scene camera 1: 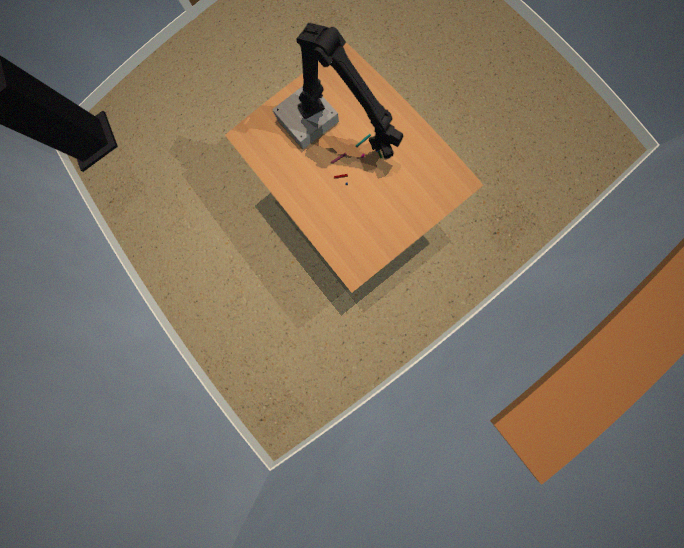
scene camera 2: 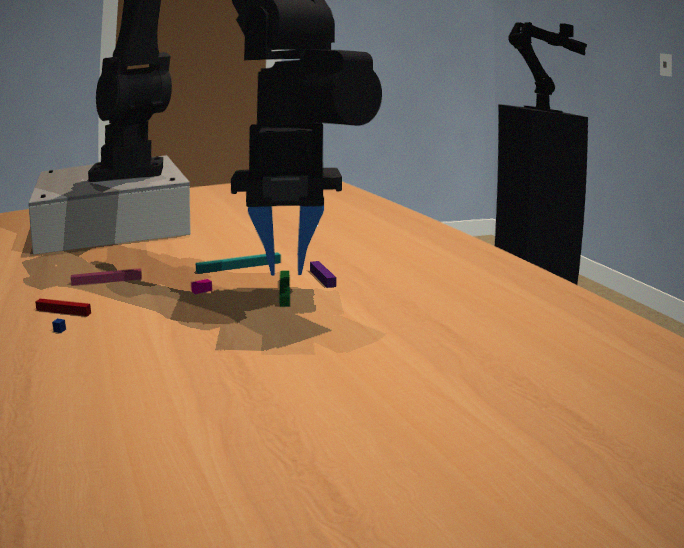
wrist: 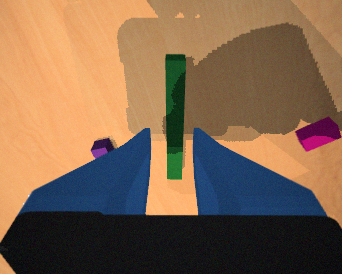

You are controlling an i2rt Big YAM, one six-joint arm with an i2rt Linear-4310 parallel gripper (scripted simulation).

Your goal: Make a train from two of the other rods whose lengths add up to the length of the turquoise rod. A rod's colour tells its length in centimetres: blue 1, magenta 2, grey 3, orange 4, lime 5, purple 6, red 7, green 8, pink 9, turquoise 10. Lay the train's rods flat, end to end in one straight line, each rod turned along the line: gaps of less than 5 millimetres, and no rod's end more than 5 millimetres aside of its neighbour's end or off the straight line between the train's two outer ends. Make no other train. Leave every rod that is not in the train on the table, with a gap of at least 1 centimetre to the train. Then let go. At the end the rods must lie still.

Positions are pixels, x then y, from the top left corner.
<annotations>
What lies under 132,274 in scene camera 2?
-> A pink rod.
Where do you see a turquoise rod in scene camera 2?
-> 255,260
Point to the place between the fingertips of my gripper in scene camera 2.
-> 286,273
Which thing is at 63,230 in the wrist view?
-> My gripper.
</annotations>
